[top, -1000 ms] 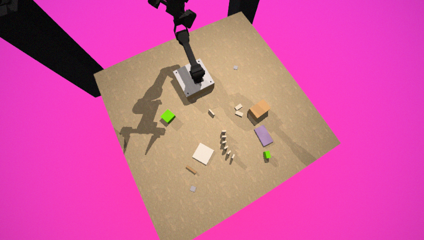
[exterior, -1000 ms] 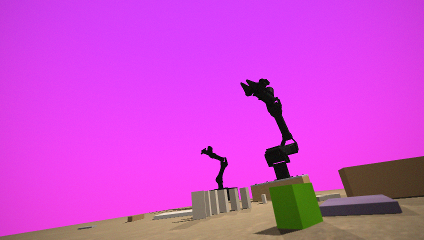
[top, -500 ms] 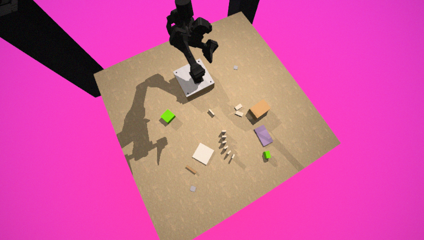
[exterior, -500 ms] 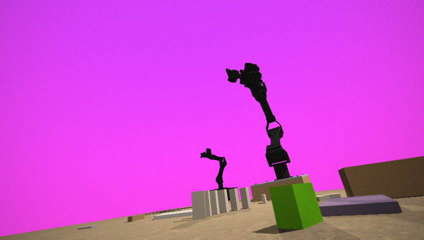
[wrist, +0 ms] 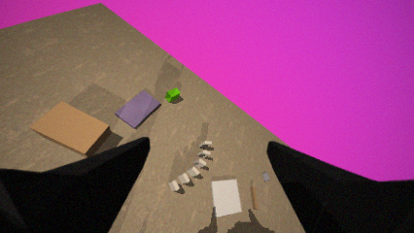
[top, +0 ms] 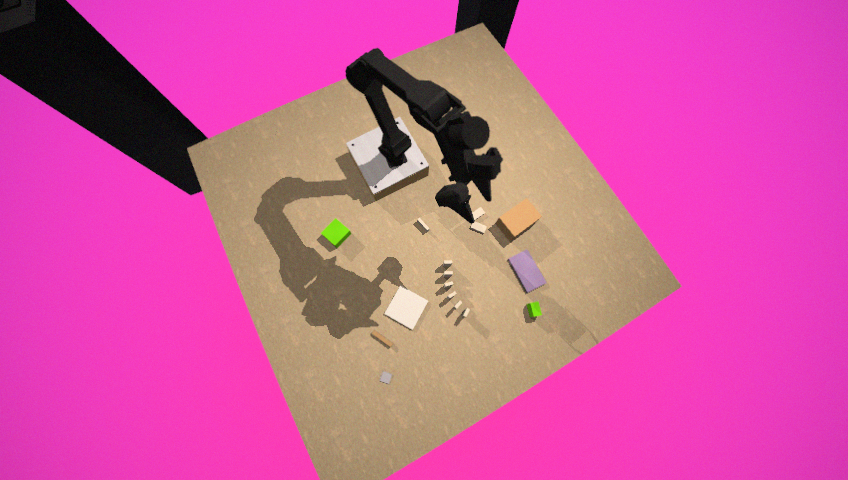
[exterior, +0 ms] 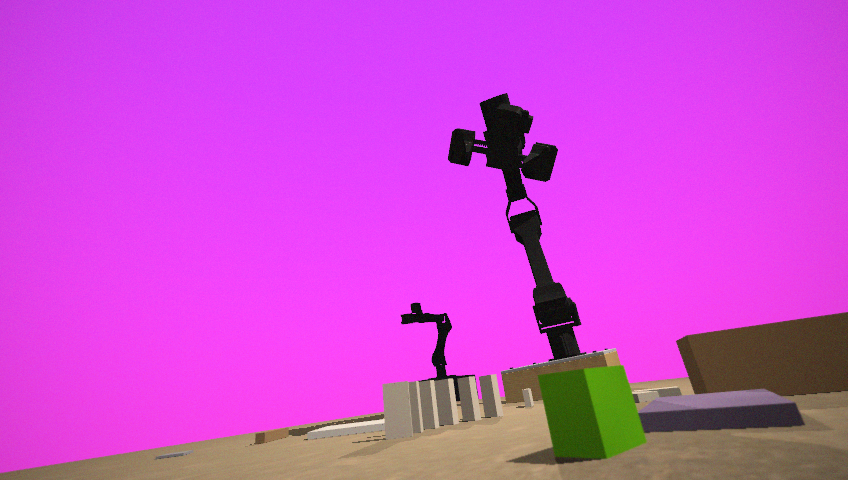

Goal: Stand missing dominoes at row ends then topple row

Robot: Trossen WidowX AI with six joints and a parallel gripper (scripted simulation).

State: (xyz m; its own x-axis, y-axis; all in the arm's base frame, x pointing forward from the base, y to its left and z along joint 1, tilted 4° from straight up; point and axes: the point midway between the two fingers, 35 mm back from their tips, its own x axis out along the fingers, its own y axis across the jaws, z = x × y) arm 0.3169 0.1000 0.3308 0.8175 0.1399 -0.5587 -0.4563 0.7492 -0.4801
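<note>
My gripper tip is now 34 cm above the orange box, 22 cm to the right of it and 2 cm past it. Round my gripper tip: white tile (36 cm below, 23 cm to the right, 11 cm ahead); then purple slab (36 cm below, 18 cm to the left, 14 cm ahead); then small green cube (35 cm below, 26 cm ahead, 14 cm to the left).
</note>
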